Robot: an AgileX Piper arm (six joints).
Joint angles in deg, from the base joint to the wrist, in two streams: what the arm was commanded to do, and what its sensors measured. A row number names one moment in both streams.
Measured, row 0: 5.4 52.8 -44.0 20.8 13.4 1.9
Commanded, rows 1 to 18: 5.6 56.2 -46.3 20.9 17.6 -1.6; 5.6 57.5 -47.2 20.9 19.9 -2.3; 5.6 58.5 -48.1 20.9 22.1 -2.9; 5.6 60.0 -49.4 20.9 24.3 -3.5; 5.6 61.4 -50.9 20.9 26.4 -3.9; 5.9 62.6 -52.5 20.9 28.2 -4.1; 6.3 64.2 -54.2 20.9 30.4 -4.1; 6.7 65.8 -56.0 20.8 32.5 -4.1; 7.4 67.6 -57.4 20.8 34.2 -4.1; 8.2 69.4 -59.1 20.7 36.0 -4.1; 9.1 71.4 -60.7 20.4 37.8 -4.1; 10.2 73.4 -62.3 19.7 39.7 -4.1; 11.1 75.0 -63.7 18.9 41.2 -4.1; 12.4 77.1 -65.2 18.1 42.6 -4.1; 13.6 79.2 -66.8 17.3 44.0 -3.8; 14.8 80.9 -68.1 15.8 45.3 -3.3; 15.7 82.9 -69.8 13.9 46.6 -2.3; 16.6 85.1 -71.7 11.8 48.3 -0.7
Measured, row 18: 13.4 78.6 -66.5 17.8 43.0 -3.3
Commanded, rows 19 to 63: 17.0 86.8 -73.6 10.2 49.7 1.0; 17.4 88.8 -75.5 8.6 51.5 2.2; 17.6 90.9 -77.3 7.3 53.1 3.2; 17.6 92.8 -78.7 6.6 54.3 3.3; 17.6 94.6 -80.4 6.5 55.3 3.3; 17.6 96.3 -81.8 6.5 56.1 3.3; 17.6 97.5 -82.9 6.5 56.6 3.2; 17.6 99.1 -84.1 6.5 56.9 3.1; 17.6 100.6 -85.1 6.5 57.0 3.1; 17.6 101.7 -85.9 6.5 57.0 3.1; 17.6 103.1 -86.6 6.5 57.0 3.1; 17.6 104.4 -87.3 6.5 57.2 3.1; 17.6 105.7 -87.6 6.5 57.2 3.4; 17.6 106.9 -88.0 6.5 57.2 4.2; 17.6 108.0 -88.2 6.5 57.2 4.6; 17.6 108.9 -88.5 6.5 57.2 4.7; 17.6 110.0 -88.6 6.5 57.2 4.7; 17.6 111.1 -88.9 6.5 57.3 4.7; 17.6 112.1 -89.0 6.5 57.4 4.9; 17.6 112.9 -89.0 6.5 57.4 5.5; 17.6 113.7 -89.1 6.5 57.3 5.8; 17.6 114.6 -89.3 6.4 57.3 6.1; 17.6 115.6 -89.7 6.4 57.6 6.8; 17.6 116.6 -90.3 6.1 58.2 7.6; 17.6 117.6 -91.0 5.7 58.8 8.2; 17.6 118.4 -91.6 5.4 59.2 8.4; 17.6 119.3 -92.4 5.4 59.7 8.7; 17.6 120.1 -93.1 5.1 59.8 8.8; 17.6 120.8 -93.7 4.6 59.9 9.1; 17.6 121.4 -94.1 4.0 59.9 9.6; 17.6 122.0 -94.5 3.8 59.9 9.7; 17.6 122.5 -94.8 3.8 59.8 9.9; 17.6 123.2 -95.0 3.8 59.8 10.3; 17.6 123.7 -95.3 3.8 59.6 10.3; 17.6 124.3 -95.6 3.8 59.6 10.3; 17.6 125.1 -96.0 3.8 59.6 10.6; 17.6 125.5 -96.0 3.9 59.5 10.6; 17.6 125.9 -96.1 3.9 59.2 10.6; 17.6 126.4 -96.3 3.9 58.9 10.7; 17.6 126.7 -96.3 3.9 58.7 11.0; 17.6 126.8 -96.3 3.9 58.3 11.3; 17.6 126.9 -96.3 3.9 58.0 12.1; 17.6 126.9 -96.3 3.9 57.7 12.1; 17.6 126.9 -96.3 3.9 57.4 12.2; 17.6 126.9 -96.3 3.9 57.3 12.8
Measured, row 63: 17.4 127.0 -95.9 4.4 58.6 11.6
